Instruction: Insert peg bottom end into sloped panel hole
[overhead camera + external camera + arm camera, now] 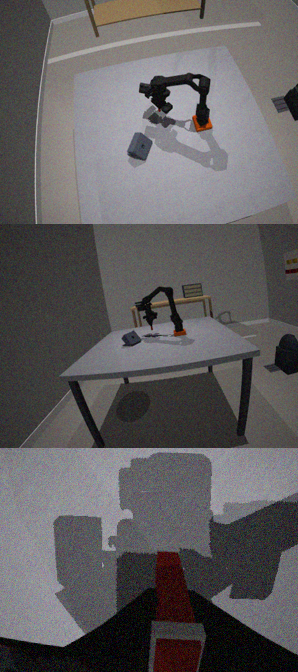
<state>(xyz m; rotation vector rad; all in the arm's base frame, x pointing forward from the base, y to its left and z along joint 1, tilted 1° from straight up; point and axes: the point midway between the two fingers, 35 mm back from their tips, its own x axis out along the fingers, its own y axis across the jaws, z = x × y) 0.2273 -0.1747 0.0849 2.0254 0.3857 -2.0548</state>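
The grey sloped panel lies 200 mm ahead of my gripper tip, 170 mm to the left of it and 50 mm below it. Round my gripper tip: square peg 20 mm above.
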